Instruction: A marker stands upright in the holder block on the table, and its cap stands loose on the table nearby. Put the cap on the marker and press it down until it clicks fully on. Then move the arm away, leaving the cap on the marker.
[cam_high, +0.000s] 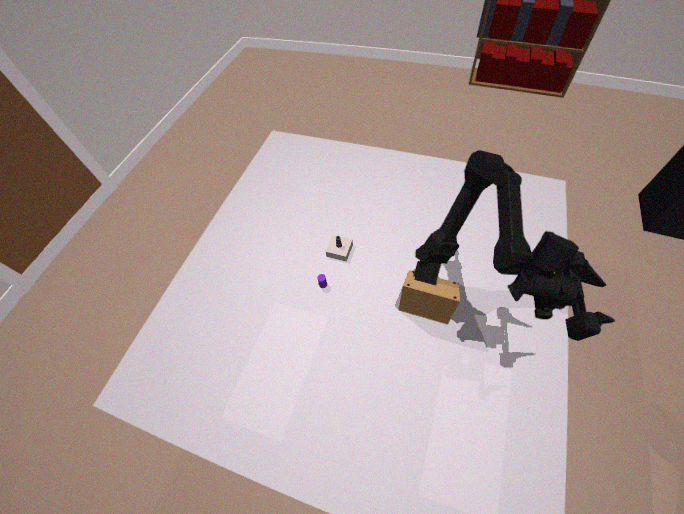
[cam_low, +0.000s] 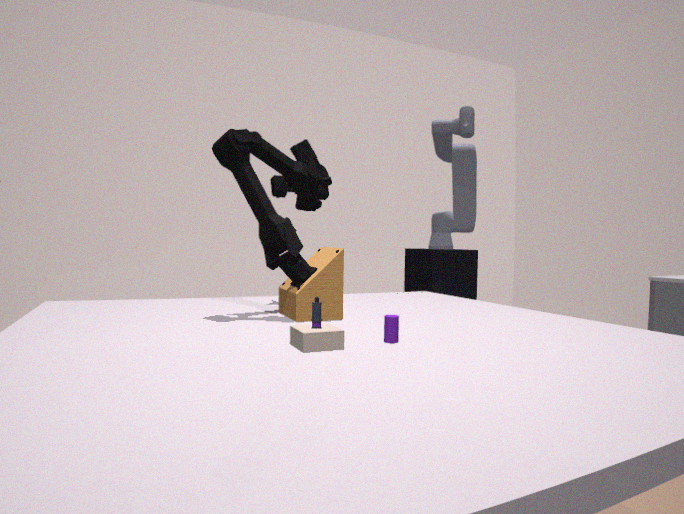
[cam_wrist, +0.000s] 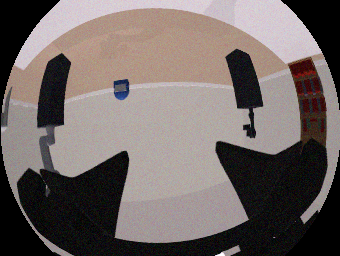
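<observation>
Now: the purple cap 700 mm ahead of my gripper tip and 300 mm below it. From my gripper tip the other things lie so: grey holder block 700 mm ahead, 310 mm below, 150 mm to the right.
</observation>
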